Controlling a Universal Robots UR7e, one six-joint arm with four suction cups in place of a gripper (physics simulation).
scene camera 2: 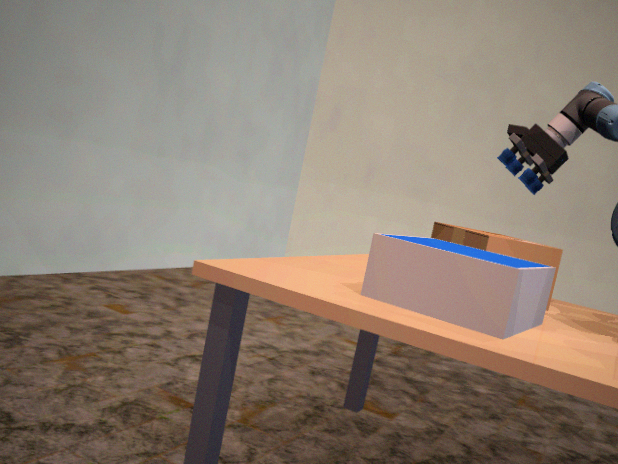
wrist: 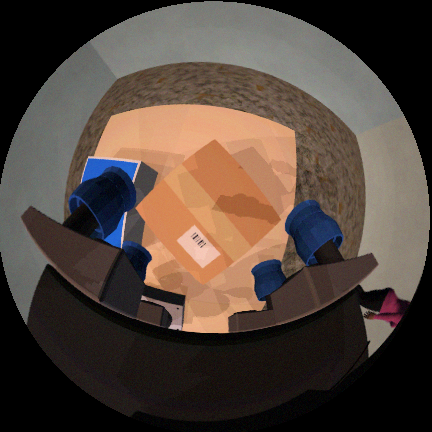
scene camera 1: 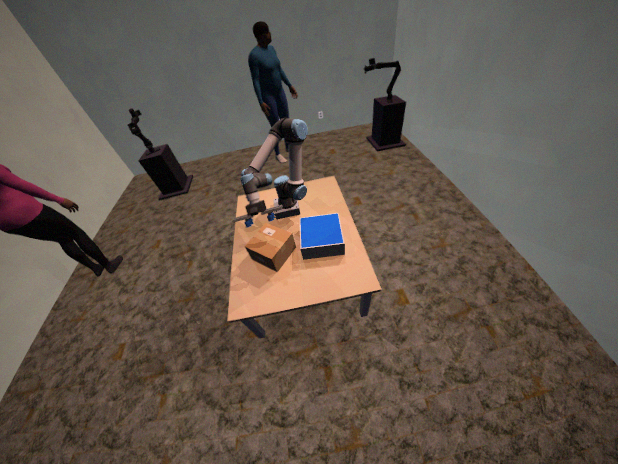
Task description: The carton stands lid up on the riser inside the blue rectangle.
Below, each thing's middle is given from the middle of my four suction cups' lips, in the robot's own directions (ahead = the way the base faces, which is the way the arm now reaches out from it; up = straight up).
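So you can picture it, the brown cardboard carton (scene camera 2: 505, 245) has my suction cup 20 mm short of it and 240 mm above it. Then there's the grey riser (scene camera 2: 501, 296), which is 10 mm ahead of my suction cup, 350 mm to the left of it and 250 mm below it.
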